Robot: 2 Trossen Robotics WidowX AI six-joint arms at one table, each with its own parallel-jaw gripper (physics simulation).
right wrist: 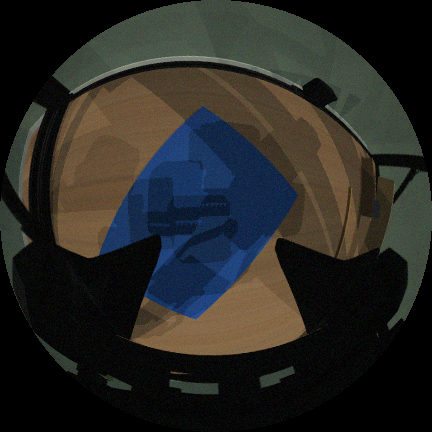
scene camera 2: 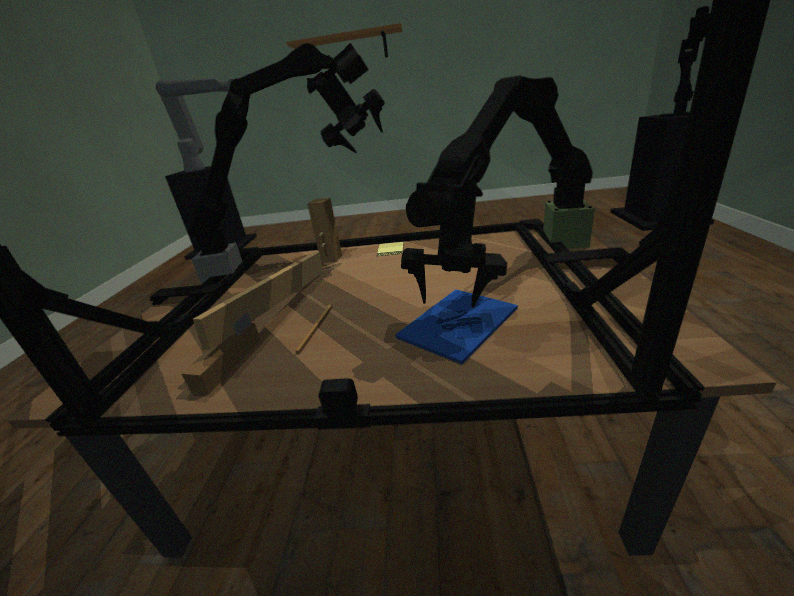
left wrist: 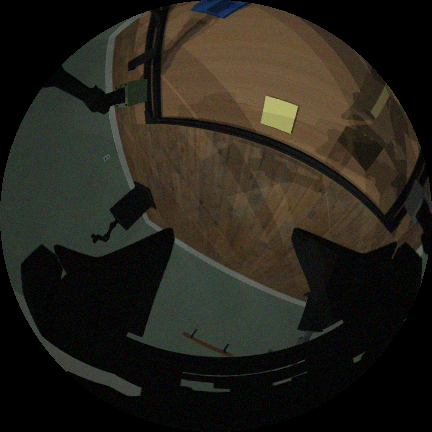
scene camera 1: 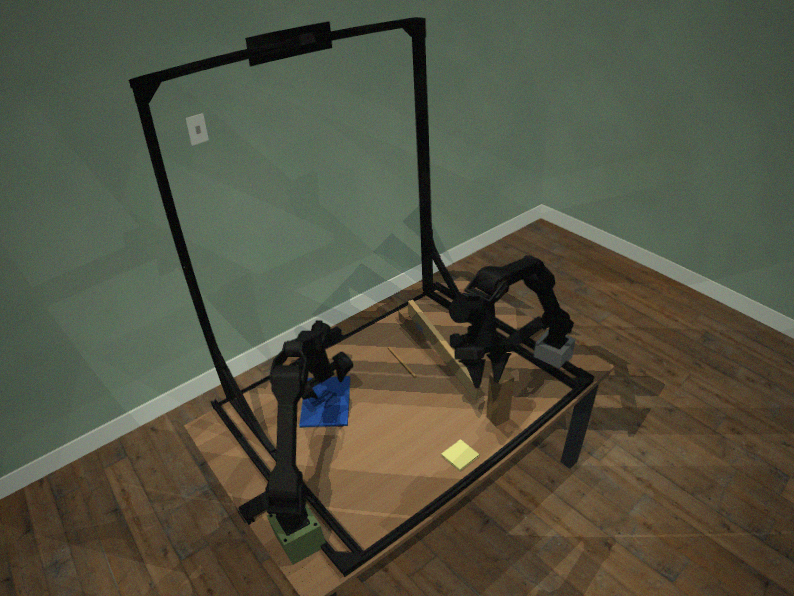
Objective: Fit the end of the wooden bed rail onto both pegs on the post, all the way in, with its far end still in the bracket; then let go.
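Frame: origin at the left arm's base, x down, y left, z ahead, level; centimetres.
Where they show: left gripper, fingertip midpoint: [scene camera 2: 369,142] [left wrist: 235,234] [scene camera 1: 487,385]; right gripper, fingertip midpoint: [right wrist: 219,243] [scene camera 2: 448,304] [scene camera 1: 328,389]; left arm's base, origin of the base link: [scene camera 2: 214,250] [scene camera 1: 555,340]; right arm's base, origin of the base link: [scene camera 2: 568,204] [left wrist: 120,95] [scene camera 1: 292,520].
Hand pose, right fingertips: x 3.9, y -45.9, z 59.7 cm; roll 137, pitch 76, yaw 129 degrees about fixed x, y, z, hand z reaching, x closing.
Each offset is from my right fingertips to the top centre of the thing. "spot": to the spot under its first point.
The wooden bed rail [scene camera 1: 436,336] [scene camera 2: 256,291] [right wrist: 385,215] stands on its long edge, its near-post end beside the upright wooden post @(spot: dx -7.1, dy +47.4, dz -23.4 cm) [scene camera 1: 499,400] [scene camera 2: 323,227]. In scene camera 1 a gap shows between them. Small pegs @(spot: dx -3.0, dy +43.6, dz -27.7 cm) [scene camera 2: 321,239] show on the post's face. A small grey-blue patch @(spot: dx -1.4, dy +3.1, dz -40.1 cm) [scene camera 2: 242,322] at the rail's far part may be the bracket; the fit there is unclear. My left gripper [scene camera 1: 486,381] [scene camera 2: 368,141] [left wrist: 235,234] is open and empty, high above the table. My right gripper [scene camera 2: 448,303] [right wrist: 219,243] is open and empty, low over the blue mat.
The blue mat @(dx +3.4, dy -0.3, dz +1.7 cm) [scene camera 1: 336,413] [scene camera 2: 461,349] [right wrist: 250,190] lies flat, away from the rail. A thin wooden stick @(dx +3.5, dy +6.2, dz -27.1 cm) [scene camera 1: 402,361] [scene camera 2: 314,329] lies between mat and rail. A yellow pad @(dx +3.1, dy +45.5, dz -7.9 cm) [scene camera 1: 459,454] [scene camera 2: 389,247] [left wrist: 280,115] lies near the post. Black frame bars border the table.
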